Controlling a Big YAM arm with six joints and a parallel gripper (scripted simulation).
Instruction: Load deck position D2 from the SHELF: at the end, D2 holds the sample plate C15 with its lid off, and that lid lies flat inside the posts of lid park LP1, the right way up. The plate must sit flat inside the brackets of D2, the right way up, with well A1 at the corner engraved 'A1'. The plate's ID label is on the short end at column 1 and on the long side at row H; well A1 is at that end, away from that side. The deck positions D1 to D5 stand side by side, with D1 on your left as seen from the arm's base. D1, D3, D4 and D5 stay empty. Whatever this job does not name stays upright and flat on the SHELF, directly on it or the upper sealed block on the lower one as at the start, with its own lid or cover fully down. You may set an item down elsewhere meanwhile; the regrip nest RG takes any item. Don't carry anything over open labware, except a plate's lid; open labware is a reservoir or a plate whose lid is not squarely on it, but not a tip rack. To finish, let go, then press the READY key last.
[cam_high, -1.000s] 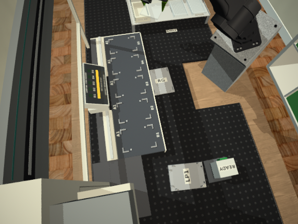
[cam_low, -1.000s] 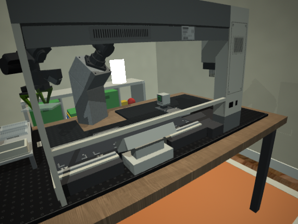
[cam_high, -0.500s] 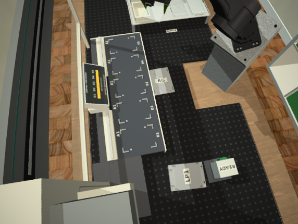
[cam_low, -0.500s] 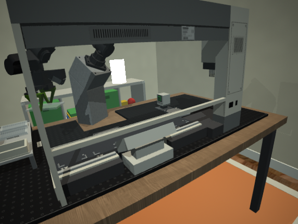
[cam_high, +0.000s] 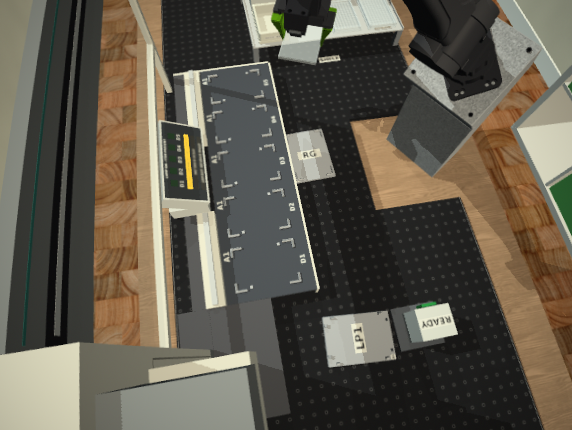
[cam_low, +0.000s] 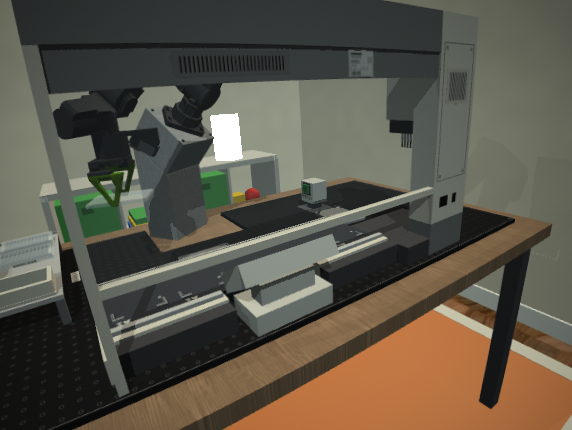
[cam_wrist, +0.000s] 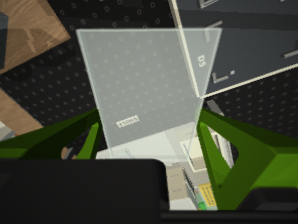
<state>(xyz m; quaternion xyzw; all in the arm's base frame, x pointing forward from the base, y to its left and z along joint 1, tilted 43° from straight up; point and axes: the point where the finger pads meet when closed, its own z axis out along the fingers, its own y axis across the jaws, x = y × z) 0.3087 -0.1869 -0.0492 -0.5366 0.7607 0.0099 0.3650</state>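
Right now my hand is 3 cm past the regrip nest RG, 18 cm to the right of it and 20 cm above it. Also, from my hand: clear plate lid (right at my hand); cream reservoir (9 cm ahead, 22 cm to the right, 14 cm below); shelf label (9 cm behind, 16 cm to the right, 21 cm below).
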